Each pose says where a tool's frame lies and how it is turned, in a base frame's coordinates. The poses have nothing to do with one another.
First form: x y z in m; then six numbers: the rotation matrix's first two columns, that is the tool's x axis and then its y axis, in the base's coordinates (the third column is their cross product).
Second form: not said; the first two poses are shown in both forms.
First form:
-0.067 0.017 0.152 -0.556 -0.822 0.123 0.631 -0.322 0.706
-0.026 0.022 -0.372 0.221 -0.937 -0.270 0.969 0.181 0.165
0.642 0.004 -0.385 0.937 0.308 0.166 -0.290 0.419 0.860
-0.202 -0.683 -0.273 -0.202 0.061 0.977 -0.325 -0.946 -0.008
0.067 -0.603 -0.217 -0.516 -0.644 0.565 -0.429 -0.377 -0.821
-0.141 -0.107 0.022 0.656 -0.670 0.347 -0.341 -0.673 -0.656
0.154 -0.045 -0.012 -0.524 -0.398 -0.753 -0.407 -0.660 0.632
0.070 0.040 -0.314 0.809 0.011 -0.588 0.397 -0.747 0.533
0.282 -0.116 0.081 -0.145 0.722 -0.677 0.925 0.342 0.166
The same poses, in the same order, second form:
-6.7 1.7 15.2 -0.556 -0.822 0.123 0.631 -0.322 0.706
-2.6 2.2 -37.2 0.221 -0.937 -0.270 0.969 0.181 0.165
64.2 0.4 -38.5 0.937 0.308 0.166 -0.290 0.419 0.860
-20.2 -68.3 -27.3 -0.202 0.061 0.977 -0.325 -0.946 -0.008
6.7 -60.3 -21.7 -0.516 -0.644 0.565 -0.429 -0.377 -0.821
-14.1 -10.7 2.2 0.656 -0.670 0.347 -0.341 -0.673 -0.656
15.4 -4.5 -1.2 -0.524 -0.398 -0.753 -0.407 -0.660 0.632
7.0 4.0 -31.4 0.809 0.011 -0.588 0.397 -0.747 0.533
28.2 -11.6 8.1 -0.145 0.722 -0.677 0.925 0.342 0.166

